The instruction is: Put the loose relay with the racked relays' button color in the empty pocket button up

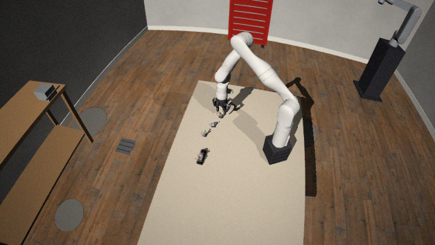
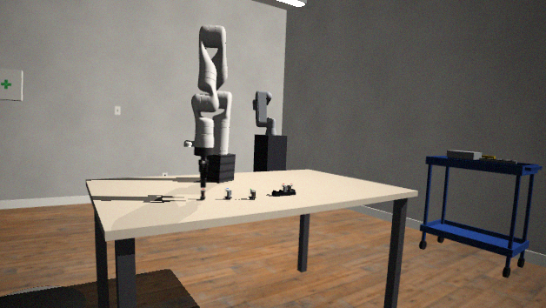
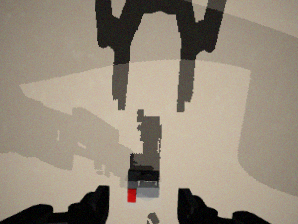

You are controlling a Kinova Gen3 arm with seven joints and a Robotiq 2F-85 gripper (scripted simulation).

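Now: hand 40 mm short of the relay, 90 mm to the right of it and 50 mm above it.
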